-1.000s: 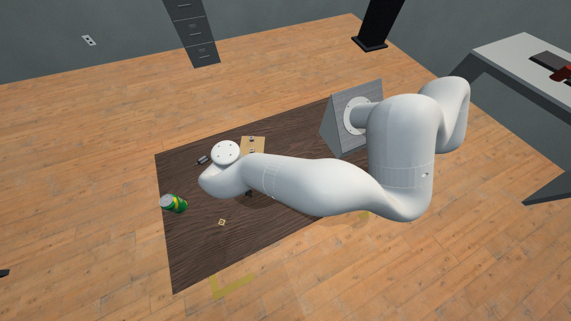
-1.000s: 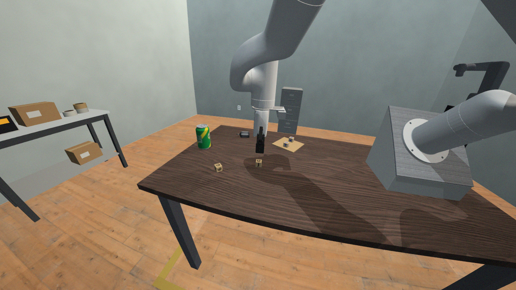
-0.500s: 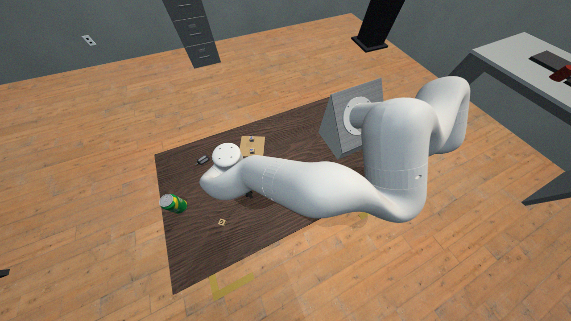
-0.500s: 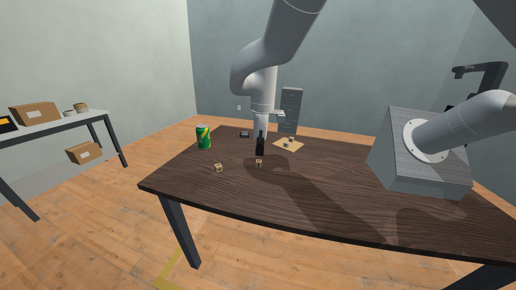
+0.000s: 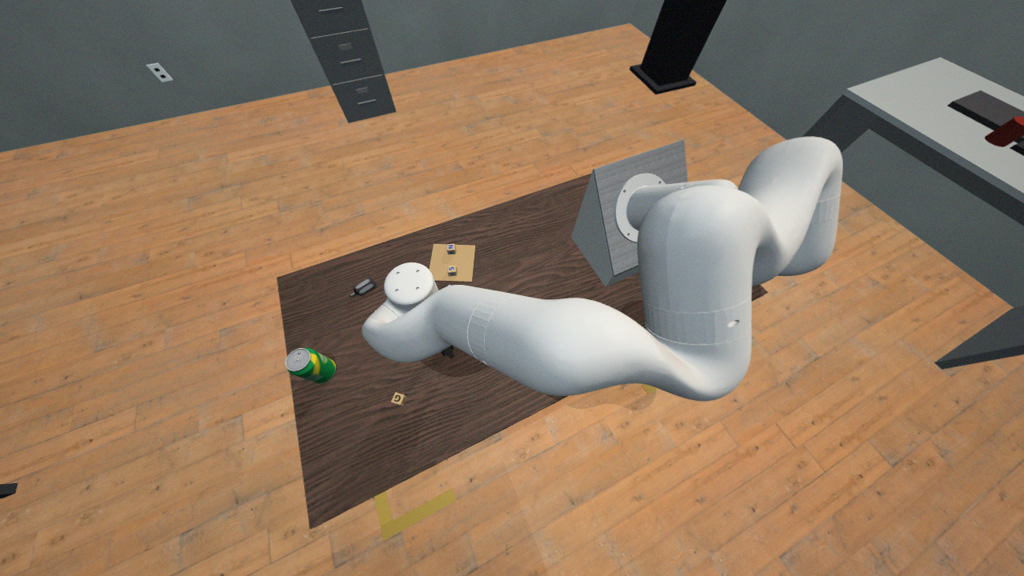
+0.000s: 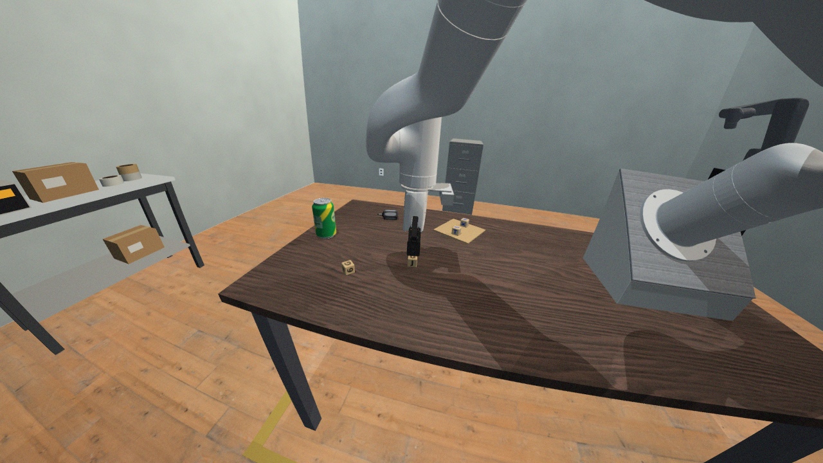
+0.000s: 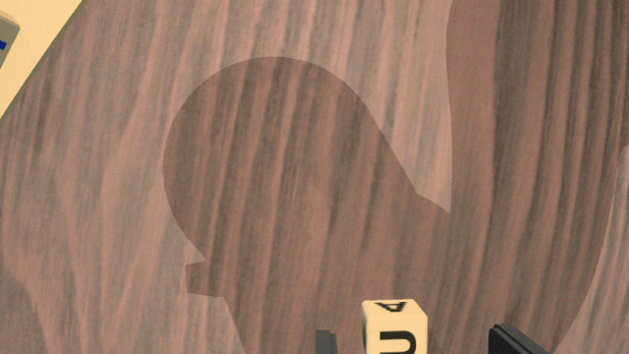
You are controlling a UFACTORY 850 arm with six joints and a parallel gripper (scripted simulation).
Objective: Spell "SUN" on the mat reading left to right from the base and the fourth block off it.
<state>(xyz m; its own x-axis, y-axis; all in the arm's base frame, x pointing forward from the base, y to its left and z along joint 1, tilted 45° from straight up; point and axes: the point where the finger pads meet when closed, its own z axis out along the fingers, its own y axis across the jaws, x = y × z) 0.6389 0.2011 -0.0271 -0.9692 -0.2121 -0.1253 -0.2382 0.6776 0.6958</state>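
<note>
My gripper is now 50 mm above the u block. Round my hand: s block 90 mm behind, 230 mm to the right, 50 mm below; then tan mat 100 mm behind, 270 mm to the right, 70 mm below; then g block 150 mm ahead, 90 mm to the left, 50 mm below.
</note>
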